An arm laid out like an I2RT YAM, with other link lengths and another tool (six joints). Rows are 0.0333 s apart.
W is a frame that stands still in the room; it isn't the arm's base.
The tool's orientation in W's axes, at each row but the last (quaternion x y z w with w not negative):
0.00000 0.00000 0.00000 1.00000
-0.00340 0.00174 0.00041 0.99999
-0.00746 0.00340 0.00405 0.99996
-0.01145 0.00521 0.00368 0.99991
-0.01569 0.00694 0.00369 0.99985
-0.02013 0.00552 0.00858 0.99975
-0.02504 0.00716 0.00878 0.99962
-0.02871 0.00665 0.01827 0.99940
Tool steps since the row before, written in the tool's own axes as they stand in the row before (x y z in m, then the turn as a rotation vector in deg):
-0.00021 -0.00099 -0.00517 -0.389 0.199 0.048
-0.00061 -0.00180 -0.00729 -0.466 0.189 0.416
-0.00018 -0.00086 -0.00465 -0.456 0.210 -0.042
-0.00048 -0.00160 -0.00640 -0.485 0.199 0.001
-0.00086 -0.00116 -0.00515 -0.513 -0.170 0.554
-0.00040 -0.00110 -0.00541 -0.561 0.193 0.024
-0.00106 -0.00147 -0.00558 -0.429 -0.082 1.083
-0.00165 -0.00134 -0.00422 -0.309 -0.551 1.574
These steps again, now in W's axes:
-0.00021 -0.00099 -0.00517 -0.389 0.199 0.048
-0.00063 -0.00185 -0.00728 -0.465 0.191 0.416
-0.00020 -0.00093 -0.00464 -0.458 0.206 -0.042
-0.00053 -0.00175 -0.00636 -0.486 0.195 0.002
-0.00092 -0.00133 -0.00510 -0.504 -0.156 0.566
-0.00044 -0.00132 -0.00536 -0.564 0.184 0.023
-0.00111 -0.00177 -0.00548 -0.412 -0.035 1.092
-0.00165 -0.00164 -0.00411 -0.269 -0.470 1.607

